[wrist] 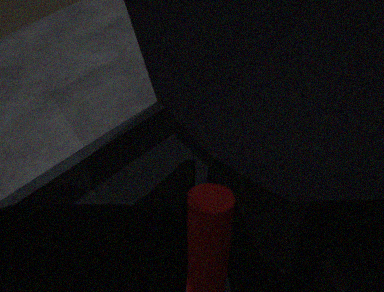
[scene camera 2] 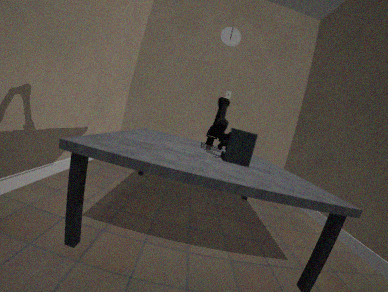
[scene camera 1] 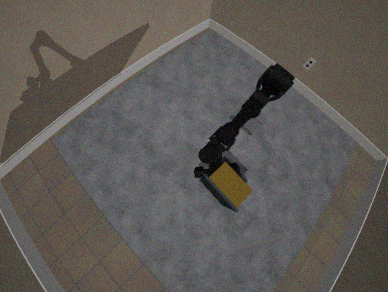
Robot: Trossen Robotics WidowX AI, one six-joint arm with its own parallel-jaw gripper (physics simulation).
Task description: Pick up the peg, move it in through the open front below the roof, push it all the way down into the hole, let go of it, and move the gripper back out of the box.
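Places are measured from the arm's base along level axes (x ahead, y left, z up), in millimetres.
Pixels of known places: gripper, fingertip midpoint: (wrist: 200, 169); arm's base, origin of the base link: (scene camera 2: 208, 144).
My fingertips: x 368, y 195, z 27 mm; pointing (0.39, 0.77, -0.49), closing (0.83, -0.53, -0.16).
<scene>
Ahead of a thing's pixels: the offset from my fingertips to its top centre. "spot": to the spot under its first point. Level surfaces: height alone.
A red peg {dx -26, dy -39, dz +34 mm} (wrist: 209, 232) stands upright in the wrist view, held in my gripper (wrist: 200, 169), which is shut on it. Its round end {spot: dx -11, dy -27, dz +31 mm} (wrist: 211, 197) points into the dark inside of the box. The box {dx -53, dy -3, dz +142 mm} (scene camera 1: 230, 185) (scene camera 2: 240, 147) has a yellow roof in the first scene view and looks dark in the second. My arm (scene camera 1: 248, 111) (scene camera 2: 219, 121) reaches from the back right down to the box's open front, with the wrist (scene camera 1: 210, 156) at the roof's edge. The fingers and the hole are hidden in the dark.
The box stands on a grey table {dz -60 mm} (scene camera 1: 135, 130) (scene camera 2: 149, 153) (wrist: 89, 87). The box's base edge {spot: dx -27, dy +72, dz -22 mm} (wrist: 112, 136) runs across the wrist view. The arm's base (scene camera 1: 277, 79) sits near the table's back right edge.
</scene>
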